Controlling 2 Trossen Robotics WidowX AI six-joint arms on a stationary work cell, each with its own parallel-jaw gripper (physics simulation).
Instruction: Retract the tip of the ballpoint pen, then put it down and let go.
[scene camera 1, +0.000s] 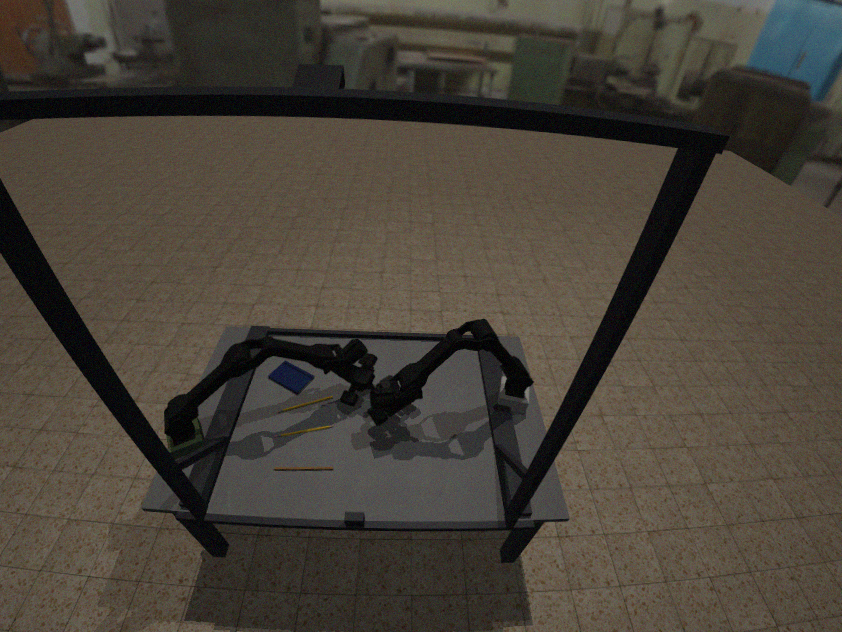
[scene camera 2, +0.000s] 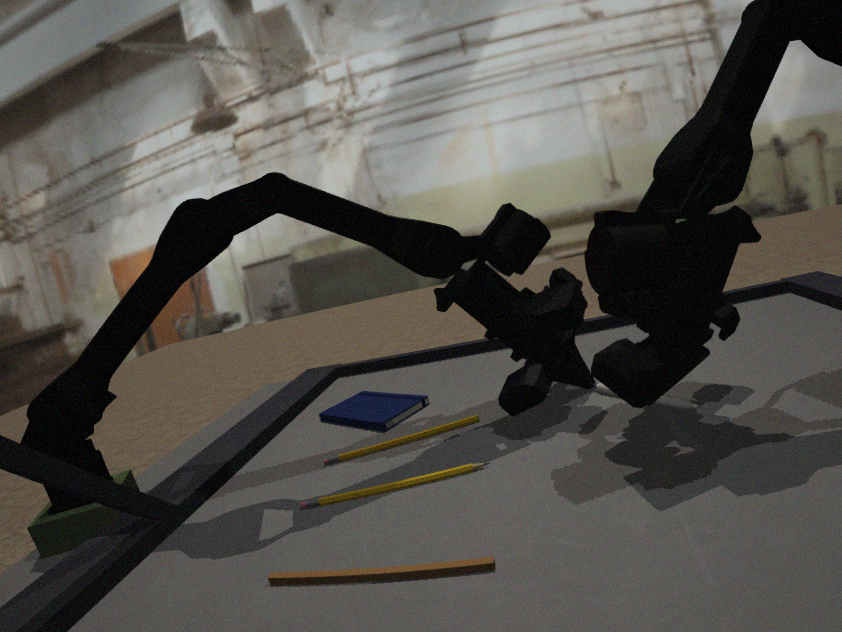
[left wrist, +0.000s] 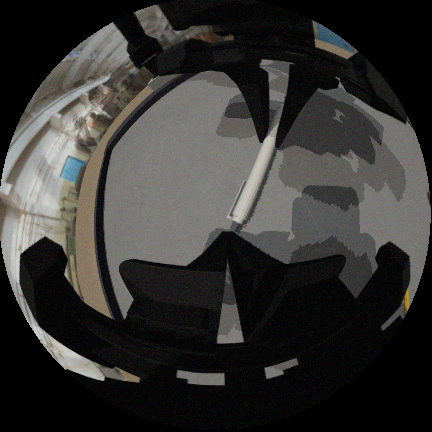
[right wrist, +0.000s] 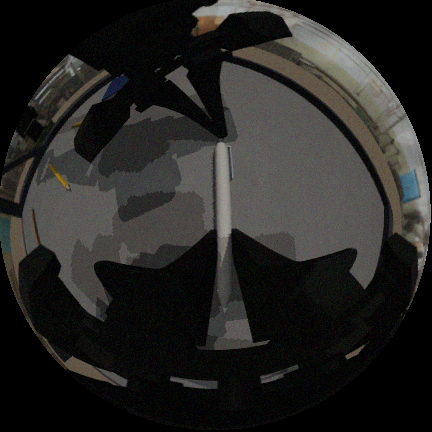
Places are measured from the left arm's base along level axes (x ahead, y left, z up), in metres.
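Where they show: left gripper, between the fingertips: (scene camera 1: 373, 389) (scene camera 2: 592, 385) (left wrist: 226, 236) (right wrist: 222, 135); right gripper, between the fingertips: (scene camera 2: 650, 400) (left wrist: 269, 143) (right wrist: 223, 234); left arm's base, origin of its link: (scene camera 1: 183, 434); right arm's base, origin of its link: (scene camera 1: 515, 389).
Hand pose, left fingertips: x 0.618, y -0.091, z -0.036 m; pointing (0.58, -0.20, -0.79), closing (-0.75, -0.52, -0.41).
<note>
Each offset is from my left fingertips to the top centre of the thing. Level surfaces: height alone.
The white ballpoint pen {0.012 m ahead, 0.080 m right, 0.009 m up} (scene camera 2: 609, 390) (left wrist: 254, 182) (right wrist: 223, 190) is held by my right gripper (left wrist: 269, 143) (right wrist: 223, 234), which is shut on its barrel. The clip and button end stick out toward my left gripper (scene camera 2: 592, 386) (left wrist: 227, 233) (right wrist: 221, 135). That gripper is shut and empty. Its fingertips are at the button end, touching it or very nearly; the exact contact cannot be told. The pen's pointed end shows dimly between the right fingers in the right wrist view, and whether the tip is out cannot be told. The pen appears low above the table {0.004 m down} (scene camera 1: 435, 493) (scene camera 2: 612, 578).
A blue notebook {0.238 m back, 0.188 m left, 0.008 m up} (scene camera 1: 291, 377) (scene camera 2: 374, 410) and two yellow pencils {0.235 m back, 0.052 m left, 0.003 m up} (scene camera 1: 306, 404) (scene camera 2: 401, 440) {0.273 m back, 0.048 m right, 0.005 m up} (scene camera 1: 306, 430) (scene camera 2: 394, 485) lie at the left. An orange stick {0.323 m back, 0.170 m right, 0.003 m up} (scene camera 1: 303, 468) (scene camera 2: 380, 572) lies nearer the front. Dark frame posts (scene camera 1: 625, 299) stand at the table's sides.
</note>
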